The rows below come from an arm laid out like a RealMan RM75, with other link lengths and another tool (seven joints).
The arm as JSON. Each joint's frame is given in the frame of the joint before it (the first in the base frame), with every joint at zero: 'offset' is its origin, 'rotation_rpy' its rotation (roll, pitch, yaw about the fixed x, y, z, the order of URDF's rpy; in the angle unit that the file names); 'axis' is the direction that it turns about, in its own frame. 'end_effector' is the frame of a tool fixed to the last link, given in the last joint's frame.
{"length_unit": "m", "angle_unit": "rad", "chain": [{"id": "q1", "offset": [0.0, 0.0, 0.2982], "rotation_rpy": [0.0, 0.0, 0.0], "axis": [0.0, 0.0, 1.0]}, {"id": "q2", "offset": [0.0, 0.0, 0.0], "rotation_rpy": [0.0, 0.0, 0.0], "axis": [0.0, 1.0, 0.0]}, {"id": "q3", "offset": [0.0, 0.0, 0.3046], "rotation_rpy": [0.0, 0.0, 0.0], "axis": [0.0, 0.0, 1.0]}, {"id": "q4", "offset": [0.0, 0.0, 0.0], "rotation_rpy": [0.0, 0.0, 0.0], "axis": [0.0, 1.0, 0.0]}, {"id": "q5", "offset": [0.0, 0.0, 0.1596], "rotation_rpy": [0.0, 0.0, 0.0], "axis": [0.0, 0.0, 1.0]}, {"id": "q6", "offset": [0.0, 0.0, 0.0], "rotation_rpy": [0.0, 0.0, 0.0], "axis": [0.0, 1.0, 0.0]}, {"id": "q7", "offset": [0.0, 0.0, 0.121], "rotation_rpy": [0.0, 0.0, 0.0], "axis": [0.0, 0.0, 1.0]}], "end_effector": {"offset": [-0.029, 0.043, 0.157], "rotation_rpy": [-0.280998, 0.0, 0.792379]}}
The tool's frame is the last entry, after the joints.
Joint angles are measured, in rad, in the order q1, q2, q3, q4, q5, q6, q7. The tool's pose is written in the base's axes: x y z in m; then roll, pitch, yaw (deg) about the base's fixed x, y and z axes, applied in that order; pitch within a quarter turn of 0, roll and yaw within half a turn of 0. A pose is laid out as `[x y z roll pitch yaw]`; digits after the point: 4 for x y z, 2 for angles.
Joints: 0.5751, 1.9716, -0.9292, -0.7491, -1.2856, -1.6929, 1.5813
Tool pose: [0.0478 0.3376 0.0712 115.48 37.49 -80.41]
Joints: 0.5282, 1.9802, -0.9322, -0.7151, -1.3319, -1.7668, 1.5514
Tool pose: [0.0663 0.3126 0.0570 116.03 33.88 -79.85]
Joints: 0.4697, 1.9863, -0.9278, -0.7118, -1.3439, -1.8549, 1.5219
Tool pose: [0.0799 0.2828 0.0569 114.83 32.42 -79.02]
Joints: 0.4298, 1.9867, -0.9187, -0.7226, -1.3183, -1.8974, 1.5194
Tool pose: [0.0856 0.2699 0.0667 112.82 33.22 -79.96]
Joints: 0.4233, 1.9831, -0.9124, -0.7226, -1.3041, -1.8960, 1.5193
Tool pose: [0.0869 0.2717 0.0717 112.29 34.19 -80.78]
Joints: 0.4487, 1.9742, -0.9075, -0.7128, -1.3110, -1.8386, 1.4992
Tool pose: [0.0865 0.2908 0.0693 114.58 36.33 -80.75]
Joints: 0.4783, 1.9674, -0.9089, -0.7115, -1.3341, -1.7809, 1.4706
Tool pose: [0.0856 0.3075 0.0618 118.40 38.10 -78.76]
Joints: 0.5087, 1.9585, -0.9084, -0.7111, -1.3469, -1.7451, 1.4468
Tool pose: [0.0822 0.3195 0.0588 121.36 39.63 -76.18]
